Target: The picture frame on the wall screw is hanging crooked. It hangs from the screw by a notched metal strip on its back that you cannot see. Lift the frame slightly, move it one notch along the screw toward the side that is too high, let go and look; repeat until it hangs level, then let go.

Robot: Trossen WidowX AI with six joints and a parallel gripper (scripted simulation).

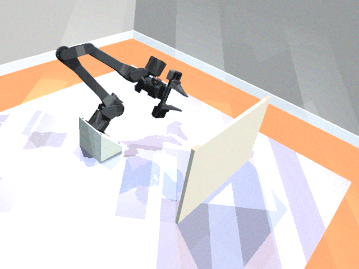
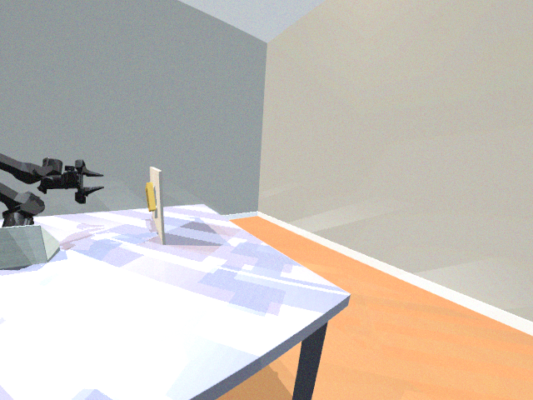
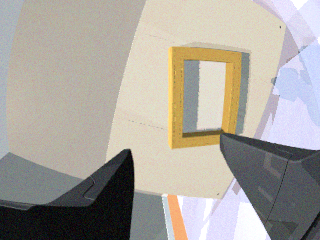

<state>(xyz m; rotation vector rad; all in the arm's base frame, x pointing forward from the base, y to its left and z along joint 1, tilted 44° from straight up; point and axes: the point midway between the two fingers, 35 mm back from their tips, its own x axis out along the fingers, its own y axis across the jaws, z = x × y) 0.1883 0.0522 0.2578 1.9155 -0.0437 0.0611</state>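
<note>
Now: the picture frame 20 cm ahead of my gripper tip, 1 cm to the right of it and 9 cm below it. Round my gripper tip: cream wall panel: 21 cm ahead, 1 cm to the right, 9 cm below.
</note>
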